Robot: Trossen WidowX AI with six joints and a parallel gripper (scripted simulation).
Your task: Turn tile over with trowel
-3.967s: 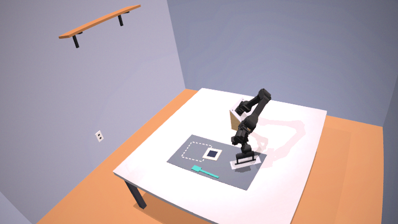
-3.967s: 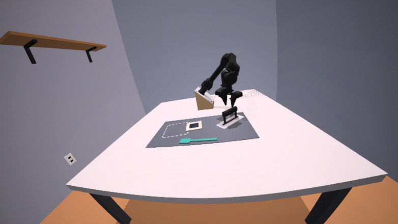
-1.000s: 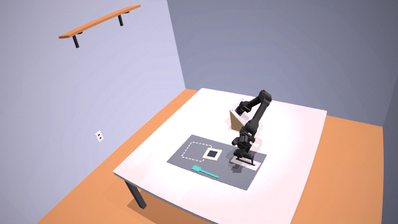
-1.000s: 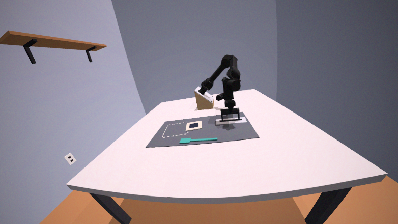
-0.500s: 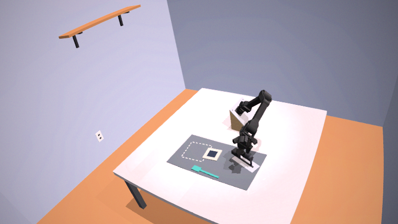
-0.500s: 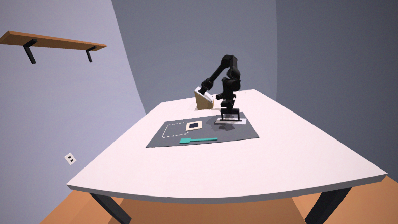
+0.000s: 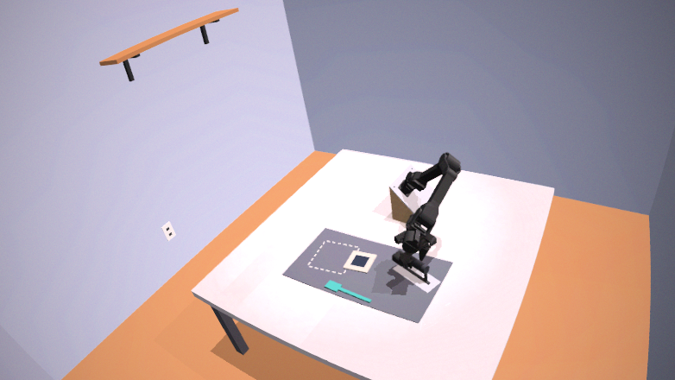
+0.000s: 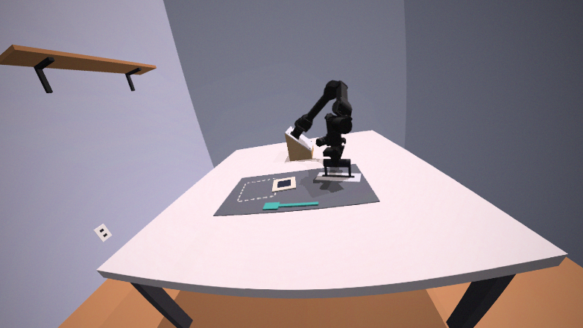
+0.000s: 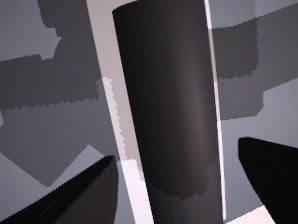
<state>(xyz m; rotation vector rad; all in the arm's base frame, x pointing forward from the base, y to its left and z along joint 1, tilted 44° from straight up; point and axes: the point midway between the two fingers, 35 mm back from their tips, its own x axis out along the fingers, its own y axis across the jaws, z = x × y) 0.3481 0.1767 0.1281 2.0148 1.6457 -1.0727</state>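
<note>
Now: the grey mat 20 cm to the right of my gripper tip, 8 cm below it and 5 cm ahead of it. The rest, counted from my gripper tip: tile 25 cm to the right, 6 cm below, 2 cm ahead; then teal trowel 22 cm to the right, 19 cm ahead, 6 cm below.
</note>
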